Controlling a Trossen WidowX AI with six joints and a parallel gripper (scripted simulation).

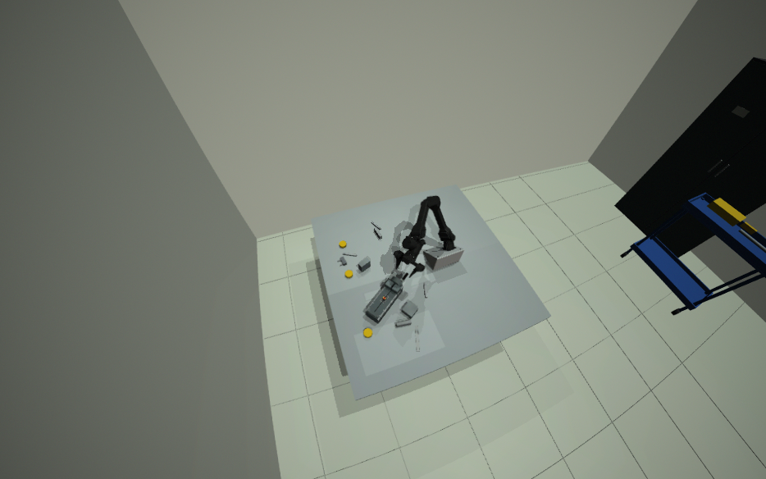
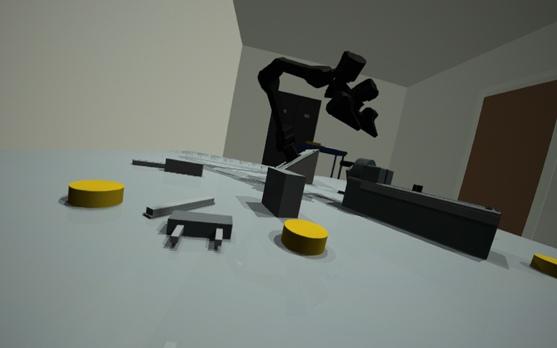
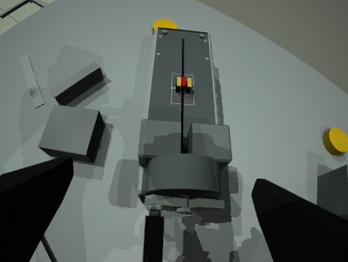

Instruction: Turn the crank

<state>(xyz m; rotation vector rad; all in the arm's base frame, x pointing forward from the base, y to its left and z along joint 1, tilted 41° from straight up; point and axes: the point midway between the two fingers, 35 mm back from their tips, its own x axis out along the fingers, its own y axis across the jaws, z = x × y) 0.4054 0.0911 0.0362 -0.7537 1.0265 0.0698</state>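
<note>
The dark crank handle is 90 mm below my gripper tip, 40 mm behind it and 10 mm to the right of it. From my gripper tip the other things lie so: bracket: 350 mm to the right, 250 mm ahead, 190 mm below; red pointer: 140 mm ahead, 110 mm below, 40 mm to the left.
</note>
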